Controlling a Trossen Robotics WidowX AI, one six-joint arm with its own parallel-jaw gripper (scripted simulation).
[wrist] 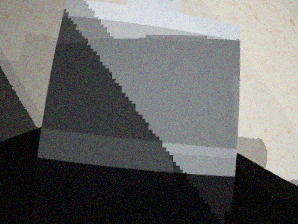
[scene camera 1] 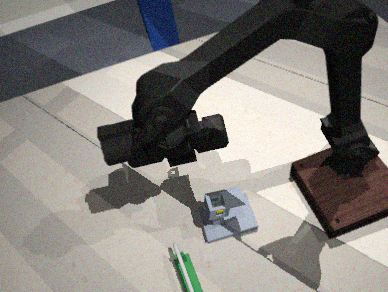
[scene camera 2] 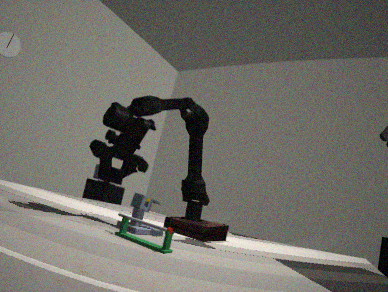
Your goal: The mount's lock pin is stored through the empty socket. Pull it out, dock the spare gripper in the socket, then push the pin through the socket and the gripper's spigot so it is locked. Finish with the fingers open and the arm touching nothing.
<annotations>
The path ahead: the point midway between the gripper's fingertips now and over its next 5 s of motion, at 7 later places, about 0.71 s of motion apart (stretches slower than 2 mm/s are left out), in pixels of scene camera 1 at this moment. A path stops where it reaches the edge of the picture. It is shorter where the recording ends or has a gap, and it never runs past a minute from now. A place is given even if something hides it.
My gripper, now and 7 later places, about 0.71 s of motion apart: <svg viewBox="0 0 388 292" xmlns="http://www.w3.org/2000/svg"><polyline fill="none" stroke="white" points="180,146 193,155 213,167 224,175 224,175 222,183 222,191 221,197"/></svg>
</annotations>
